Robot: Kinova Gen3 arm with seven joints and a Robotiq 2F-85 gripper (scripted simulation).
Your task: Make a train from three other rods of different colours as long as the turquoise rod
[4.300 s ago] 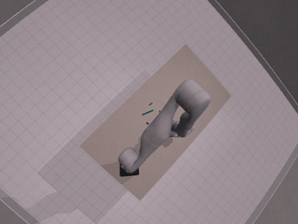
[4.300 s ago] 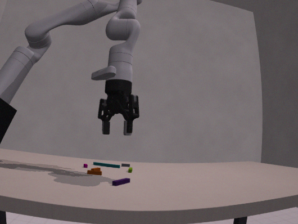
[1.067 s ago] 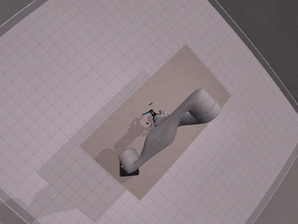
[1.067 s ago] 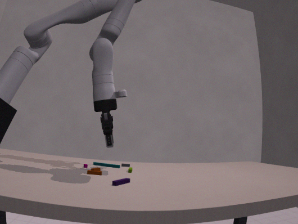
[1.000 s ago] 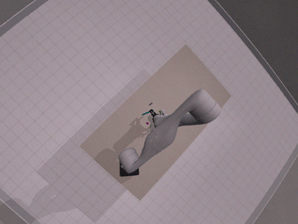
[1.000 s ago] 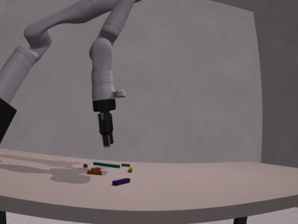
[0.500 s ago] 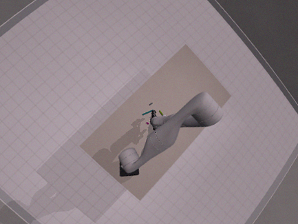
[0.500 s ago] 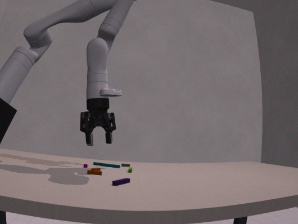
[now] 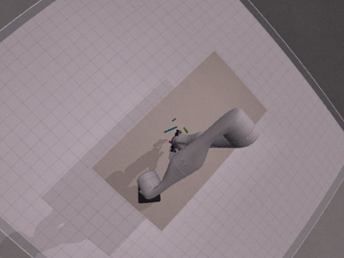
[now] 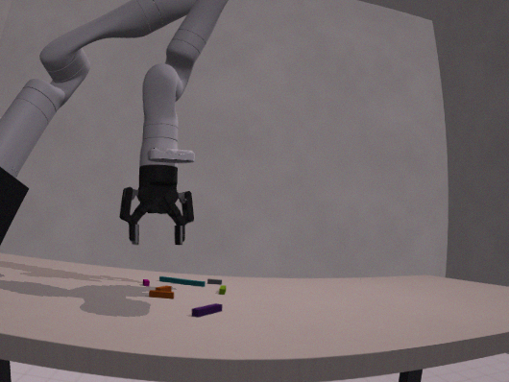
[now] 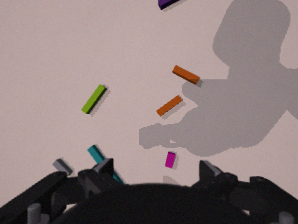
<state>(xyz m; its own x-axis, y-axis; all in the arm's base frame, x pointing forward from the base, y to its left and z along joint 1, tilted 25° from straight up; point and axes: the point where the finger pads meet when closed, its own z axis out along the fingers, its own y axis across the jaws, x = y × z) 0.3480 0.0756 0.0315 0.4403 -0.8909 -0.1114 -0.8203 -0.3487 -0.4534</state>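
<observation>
Now: the magenta rod 2 cm behind my hand and 8 cm below it. The rest, counted from my hand: grey rod 12 cm ahead, 10 cm to the left, 8 cm below; then lime rod 13 cm ahead, 2 cm to the right, 8 cm below; then turquoise rod 5 cm ahead, 6 cm to the left, 8 cm below.
</observation>
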